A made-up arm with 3 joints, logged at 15 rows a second.
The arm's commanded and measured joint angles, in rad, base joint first. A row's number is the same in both.
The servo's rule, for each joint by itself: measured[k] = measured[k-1] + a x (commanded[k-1-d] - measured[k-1]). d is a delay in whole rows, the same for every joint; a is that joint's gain. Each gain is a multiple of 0.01, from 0.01 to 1. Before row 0 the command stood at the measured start. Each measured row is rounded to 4 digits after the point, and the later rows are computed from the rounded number. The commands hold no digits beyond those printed.
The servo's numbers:
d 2
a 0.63 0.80 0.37
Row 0, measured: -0.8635 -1.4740 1.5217
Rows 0 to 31, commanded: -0.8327 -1.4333 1.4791; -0.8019 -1.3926 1.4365; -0.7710 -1.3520 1.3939; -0.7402 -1.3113 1.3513; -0.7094 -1.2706 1.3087; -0.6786 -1.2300 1.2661; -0.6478 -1.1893 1.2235; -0.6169 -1.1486 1.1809; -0.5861 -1.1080 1.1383; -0.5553 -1.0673 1.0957; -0.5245 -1.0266 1.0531; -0.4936 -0.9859 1.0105; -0.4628 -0.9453 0.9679; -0.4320 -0.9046 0.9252; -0.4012 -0.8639 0.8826; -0.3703 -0.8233 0.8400; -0.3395 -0.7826 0.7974; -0.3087 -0.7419 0.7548; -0.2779 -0.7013 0.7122; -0.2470 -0.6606 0.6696; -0.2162 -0.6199 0.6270; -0.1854 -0.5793 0.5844; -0.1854 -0.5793 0.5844; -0.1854 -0.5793 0.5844; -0.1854 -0.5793 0.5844; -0.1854 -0.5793 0.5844; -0.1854 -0.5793 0.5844; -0.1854 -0.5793 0.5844; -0.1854 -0.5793 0.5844; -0.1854 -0.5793 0.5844; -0.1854 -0.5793 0.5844; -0.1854 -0.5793 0.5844
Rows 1 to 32, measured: -0.8635 -1.4740 1.5217; -0.8635 -1.4740 1.5217; -0.8441 -1.4414 1.5059; -0.8175 -1.4024 1.4802; -0.7882 -1.3621 1.4483; -0.7580 -1.3215 1.4124; -0.7274 -1.2808 1.3740; -0.6967 -1.2402 1.3341; -0.6659 -1.1995 1.2932; -0.6350 -1.1588 1.2516; -0.6042 -1.1182 1.2097; -0.5734 -1.0775 1.1675; -0.5426 -1.0368 1.1252; -0.5117 -0.9961 1.0828; -0.4809 -0.9555 1.0403; -0.4501 -0.9148 0.9977; -0.4193 -0.8741 0.9551; -0.3884 -0.8335 0.9125; -0.3576 -0.7928 0.8699; -0.3268 -0.7521 0.8273; -0.2960 -0.7115 0.7847; -0.2651 -0.6708 0.7421; -0.2343 -0.6301 0.6995; -0.2035 -0.5895 0.6569; -0.1921 -0.5813 0.6301; -0.1879 -0.5797 0.6132; -0.1863 -0.5794 0.6025; -0.1857 -0.5793 0.5958; -0.1855 -0.5793 0.5916; -0.1854 -0.5793 0.5889; -0.1854 -0.5793 0.5872; -0.1854 -0.5793 0.5862
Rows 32 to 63, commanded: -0.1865 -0.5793 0.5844; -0.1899 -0.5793 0.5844; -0.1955 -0.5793 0.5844; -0.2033 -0.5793 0.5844; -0.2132 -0.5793 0.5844; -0.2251 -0.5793 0.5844; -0.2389 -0.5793 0.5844; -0.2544 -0.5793 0.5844; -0.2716 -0.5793 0.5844; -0.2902 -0.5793 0.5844; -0.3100 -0.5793 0.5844; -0.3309 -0.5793 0.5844; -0.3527 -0.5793 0.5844; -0.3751 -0.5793 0.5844; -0.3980 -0.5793 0.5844; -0.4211 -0.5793 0.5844; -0.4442 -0.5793 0.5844; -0.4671 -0.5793 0.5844; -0.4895 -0.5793 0.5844; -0.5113 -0.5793 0.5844; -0.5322 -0.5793 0.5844; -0.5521 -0.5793 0.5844; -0.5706 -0.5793 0.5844; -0.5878 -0.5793 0.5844; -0.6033 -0.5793 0.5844; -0.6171 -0.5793 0.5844; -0.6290 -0.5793 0.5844; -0.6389 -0.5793 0.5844; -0.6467 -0.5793 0.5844; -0.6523 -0.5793 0.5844; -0.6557 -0.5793 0.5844; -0.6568 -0.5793 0.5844
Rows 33 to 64, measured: -0.1854 -0.5793 0.5855; -0.1854 -0.5793 0.5851; -0.1861 -0.5793 0.5848; -0.1885 -0.5793 0.5847; -0.1929 -0.5793 0.5846; -0.1995 -0.5793 0.5845; -0.2081 -0.5793 0.5845; -0.2188 -0.5793 0.5845; -0.2315 -0.5793 0.5845; -0.2459 -0.5793 0.5845; -0.2621 -0.5793 0.5845; -0.2798 -0.5793 0.5845; -0.2988 -0.5793 0.5845; -0.3190 -0.5793 0.5845; -0.3402 -0.5793 0.5845; -0.3622 -0.5793 0.5845; -0.3848 -0.5793 0.5845; -0.4077 -0.5793 0.5845; -0.4307 -0.5793 0.5845; -0.4536 -0.5793 0.5845; -0.4762 -0.5793 0.5845; -0.4983 -0.5793 0.5845; -0.5197 -0.5793 0.5845; -0.5401 -0.5793 0.5845; -0.5593 -0.5793 0.5845; -0.5773 -0.5793 0.5845; -0.5937 -0.5793 0.5845; -0.6084 -0.5793 0.5845; -0.6214 -0.5793 0.5845; -0.6324 -0.5793 0.5845; -0.6414 -0.5793 0.5845; -0.6483 -0.5793 0.5845
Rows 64 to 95, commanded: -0.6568 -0.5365 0.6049; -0.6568 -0.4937 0.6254; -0.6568 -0.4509 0.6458; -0.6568 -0.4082 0.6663; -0.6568 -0.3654 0.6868; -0.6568 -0.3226 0.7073; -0.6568 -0.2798 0.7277; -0.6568 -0.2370 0.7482; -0.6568 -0.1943 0.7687; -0.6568 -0.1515 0.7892; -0.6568 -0.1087 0.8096; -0.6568 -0.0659 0.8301; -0.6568 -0.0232 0.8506; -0.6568 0.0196 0.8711; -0.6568 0.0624 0.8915; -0.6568 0.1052 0.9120; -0.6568 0.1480 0.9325; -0.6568 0.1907 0.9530; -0.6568 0.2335 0.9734; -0.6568 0.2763 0.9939; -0.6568 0.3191 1.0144; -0.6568 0.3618 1.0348; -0.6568 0.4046 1.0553; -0.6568 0.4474 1.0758; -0.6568 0.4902 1.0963; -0.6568 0.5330 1.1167; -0.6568 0.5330 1.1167; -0.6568 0.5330 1.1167; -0.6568 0.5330 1.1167; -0.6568 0.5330 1.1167; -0.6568 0.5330 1.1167; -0.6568 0.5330 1.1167
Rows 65 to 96, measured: -0.6530 -0.5793 0.5845; -0.6554 -0.5793 0.5845; -0.6563 -0.5451 0.5920; -0.6566 -0.5040 0.6044; -0.6567 -0.4615 0.6197; -0.6568 -0.4189 0.6369; -0.6568 -0.3761 0.6554; -0.6568 -0.3333 0.6746; -0.6568 -0.2905 0.6942; -0.6568 -0.2477 0.7142; -0.6568 -0.2050 0.7344; -0.6568 -0.1622 0.7547; -0.6568 -0.1194 0.7750; -0.6568 -0.0766 0.7954; -0.6568 -0.0339 0.8158; -0.6568 0.0089 0.8363; -0.6568 0.0517 0.8567; -0.6568 0.0945 0.8772; -0.6568 0.1373 0.8977; -0.6568 0.1800 0.9182; -0.6568 0.2228 0.9386; -0.6568 0.2656 0.9591; -0.6568 0.3084 0.9796; -0.6568 0.3511 1.0000; -0.6568 0.3939 1.0205; -0.6568 0.4367 1.0410; -0.6568 0.4795 1.0615; -0.6568 0.5223 1.0819; -0.6568 0.5309 1.0948; -0.6568 0.5326 1.1029; -0.6568 0.5329 1.1080; -0.6568 0.5330 1.1112
